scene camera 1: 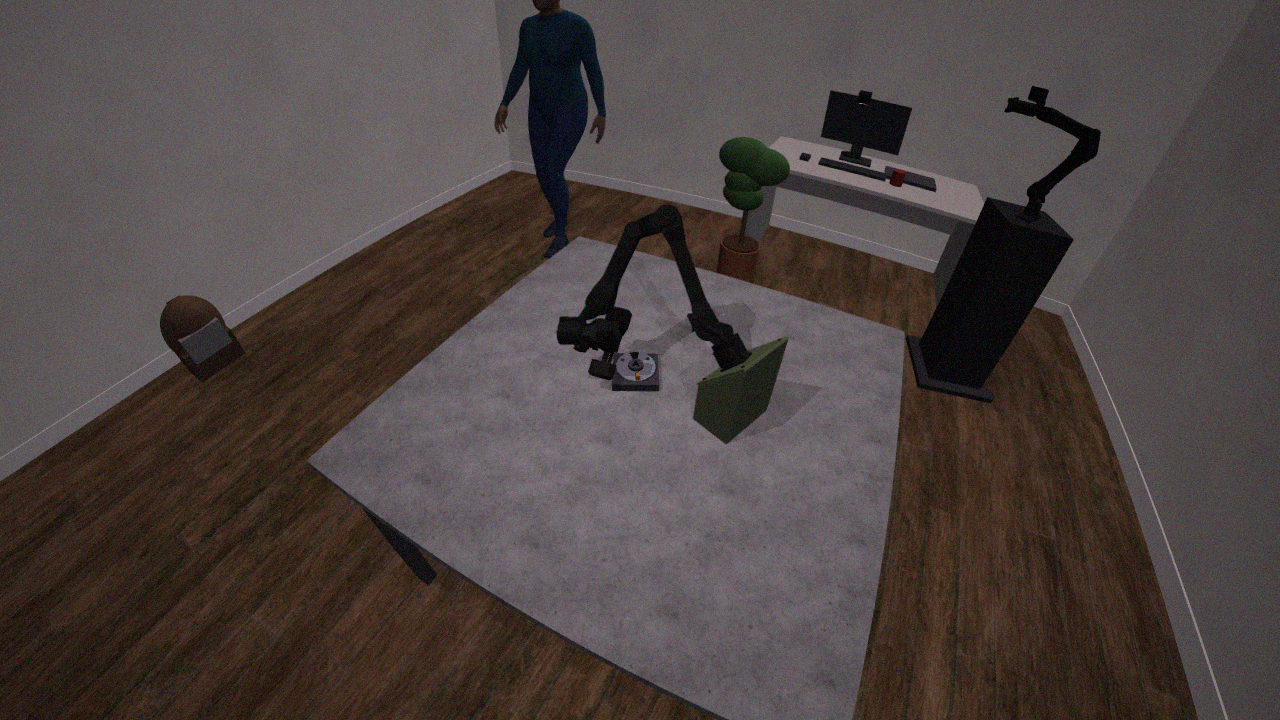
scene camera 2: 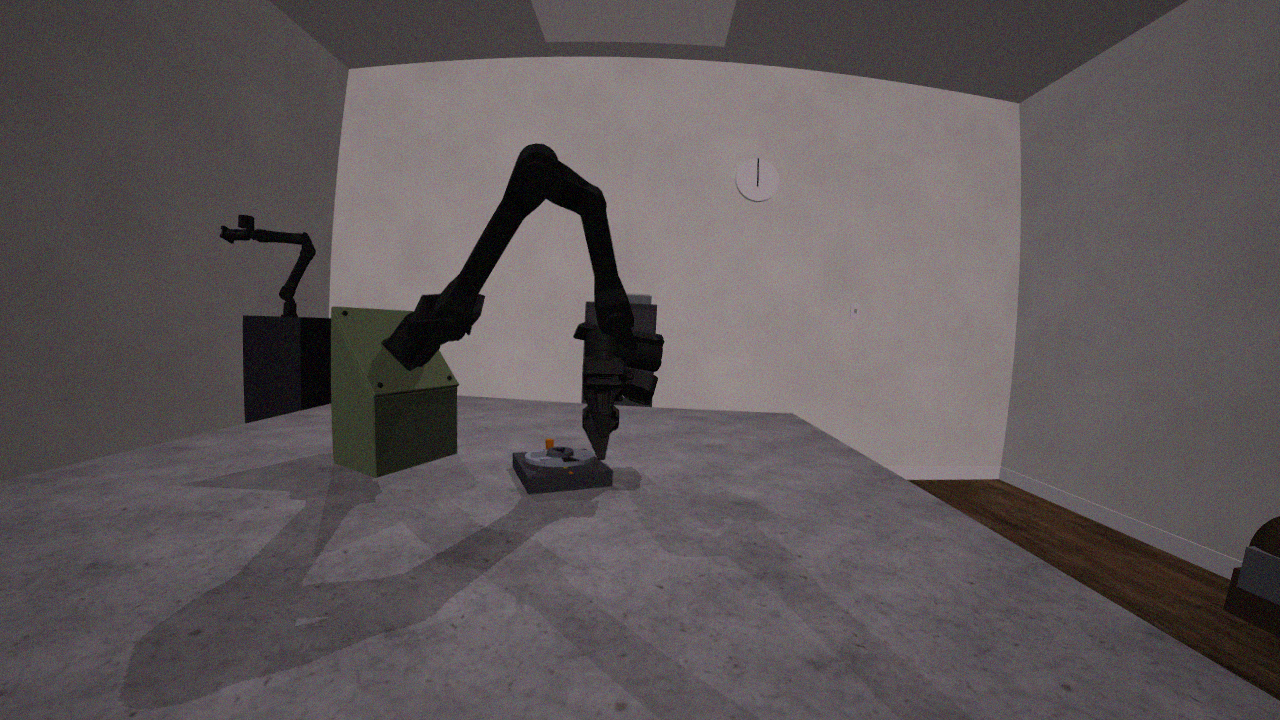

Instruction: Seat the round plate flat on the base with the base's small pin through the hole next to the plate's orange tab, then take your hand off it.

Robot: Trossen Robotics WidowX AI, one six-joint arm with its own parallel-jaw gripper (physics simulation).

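Places are measured from the arm's base along level axes (x ahead, y left, z up), in centimetres.
Where they show: gripper, fingertip midpoint: (scene camera 1: 616,350) (scene camera 2: 602,449); arm's base at its link origin: (scene camera 1: 736,362) (scene camera 2: 406,350).
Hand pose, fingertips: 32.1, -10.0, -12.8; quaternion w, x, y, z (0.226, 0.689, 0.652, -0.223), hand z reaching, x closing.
Observation:
Things, the pixels of their top centre, and the offset from my fingertips, as dx, dy, dz. Level surfaces: height alone.
- round light-grey plate at its top centre: (scene camera 2: 560,446) (scene camera 1: 636,362) -6.2, +2.7, -0.4
- dark square base at its top centre: (scene camera 2: 560,449) (scene camera 1: 635,363) -6.2, +2.6, -1.0
- grey table at its surface level: dz -5.2
The round light-grey plate (scene camera 1: 623,374) (scene camera 2: 537,460) lies on the dark square base (scene camera 1: 635,387) (scene camera 2: 563,480), around a dark raised centre part, and looks about level. Its orange tab (scene camera 1: 637,376) (scene camera 2: 549,443) stands up on the side nearer scene camera 1. The small pin and the hole next to the tab are too small to make out, so I cannot tell whether the pin is through it. My gripper (scene camera 1: 612,362) (scene camera 2: 600,453) is open and empty, pointing down at the base's edge, low beside the plate. Whether a fingertip touches the plate is unclear.
The arm is mounted on a green angled block (scene camera 1: 738,398) (scene camera 2: 416,434) standing on the grey table (scene camera 1: 572,510) (scene camera 2: 805,582). A small orange mark (scene camera 2: 569,471) shows by the base's near edge in scene camera 2. A person (scene camera 1: 559,98) stands beyond the table.

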